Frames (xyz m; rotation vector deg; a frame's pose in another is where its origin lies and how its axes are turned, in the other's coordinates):
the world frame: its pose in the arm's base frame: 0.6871 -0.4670 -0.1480 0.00 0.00 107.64
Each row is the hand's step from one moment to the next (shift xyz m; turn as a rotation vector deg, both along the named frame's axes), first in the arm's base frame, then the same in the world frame.
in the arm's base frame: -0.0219 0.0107 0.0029 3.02 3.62 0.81
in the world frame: 0.0168 0.0176 0.0029 2.53 -3.97 0.81
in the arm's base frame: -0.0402 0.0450 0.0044 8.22 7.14 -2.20
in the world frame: 0.0551 0.0247 0.0044 4.31 -10.00 -2.20
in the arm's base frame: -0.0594 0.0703 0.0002 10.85 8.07 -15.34
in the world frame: 0.0850 0.0353 0.0002 4.40 -12.79 -15.34
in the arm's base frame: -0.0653 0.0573 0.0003 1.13 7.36 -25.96
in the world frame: 0.0744 0.0449 0.0003 6.67 -3.31 -25.96
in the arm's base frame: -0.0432 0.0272 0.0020 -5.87 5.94 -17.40
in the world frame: 0.0390 0.0329 0.0020 7.44 3.79 -17.40
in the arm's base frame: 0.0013 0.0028 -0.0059 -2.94 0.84 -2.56
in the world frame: 0.0023 -0.0021 -0.0059 1.69 2.55 -2.56
